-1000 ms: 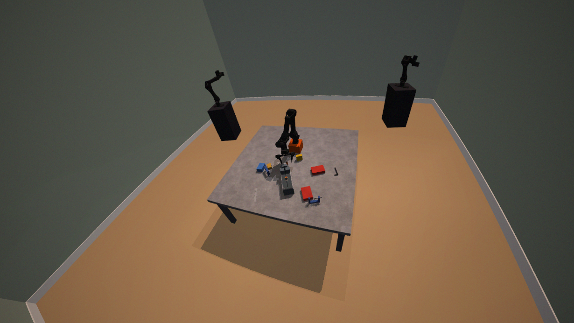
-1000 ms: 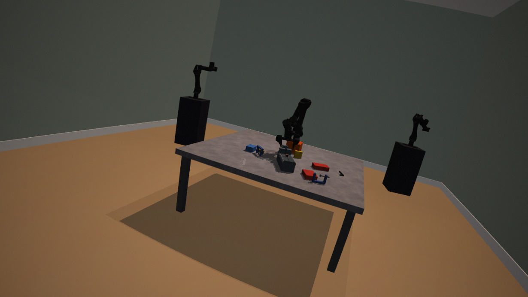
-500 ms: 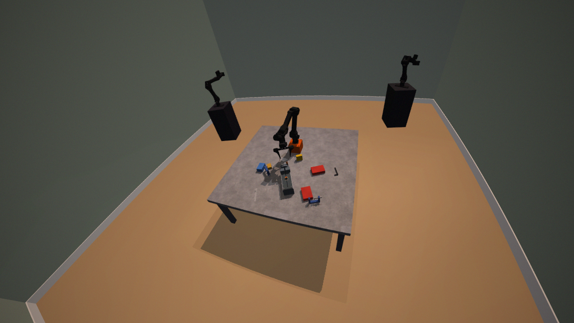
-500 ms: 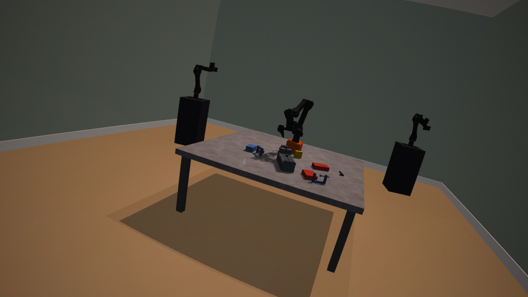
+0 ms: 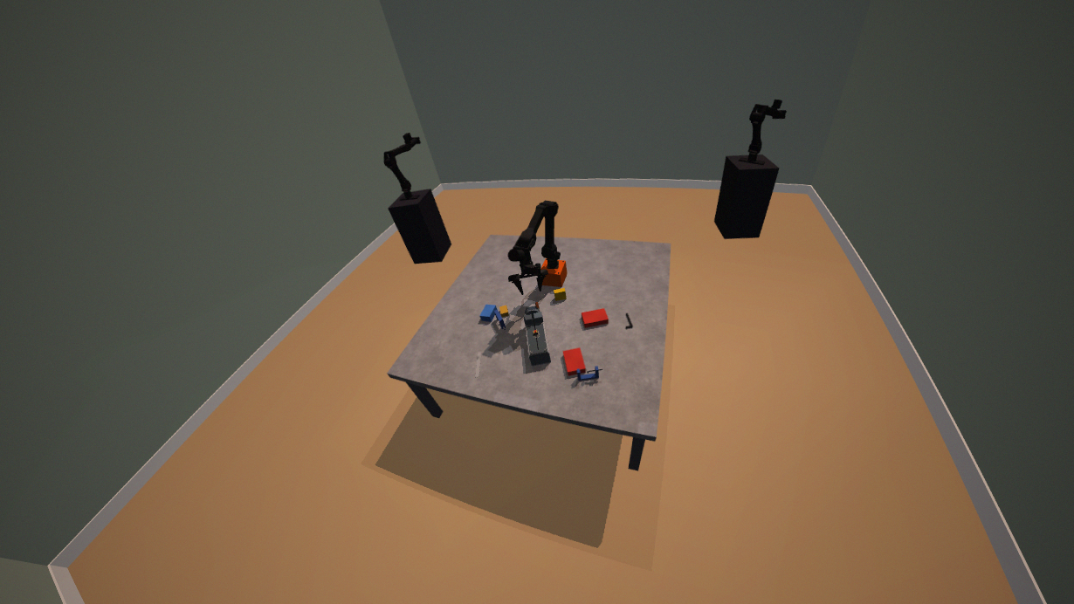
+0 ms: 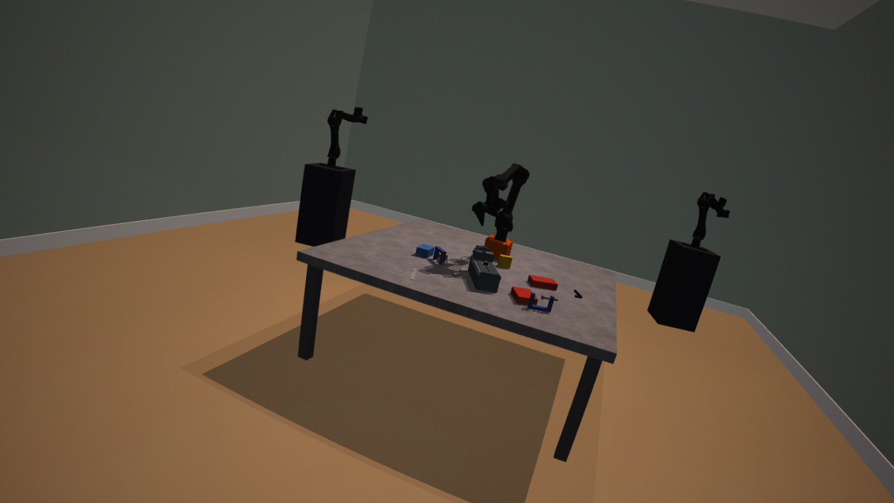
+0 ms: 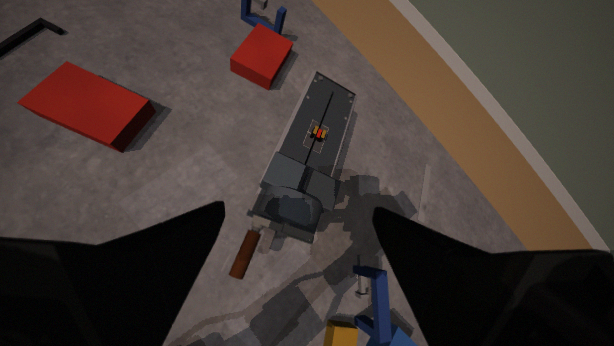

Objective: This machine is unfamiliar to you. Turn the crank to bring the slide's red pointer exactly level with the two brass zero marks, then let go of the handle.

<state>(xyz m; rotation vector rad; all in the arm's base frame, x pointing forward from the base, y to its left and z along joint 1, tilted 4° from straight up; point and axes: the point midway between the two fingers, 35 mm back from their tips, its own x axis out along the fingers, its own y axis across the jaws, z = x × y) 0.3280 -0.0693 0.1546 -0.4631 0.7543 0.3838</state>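
Right now the brown crank handle is 13 cm below my gripper tip and 4 cm behind it. Round my gripper tip: yellow cube (18 cm below, 18 cm behind, 10 cm to the left); red pointer (14 cm ahead, 12 cm below, 2 cm to the left); blue block (28 cm to the right, 19 cm below, 6 cm behind).
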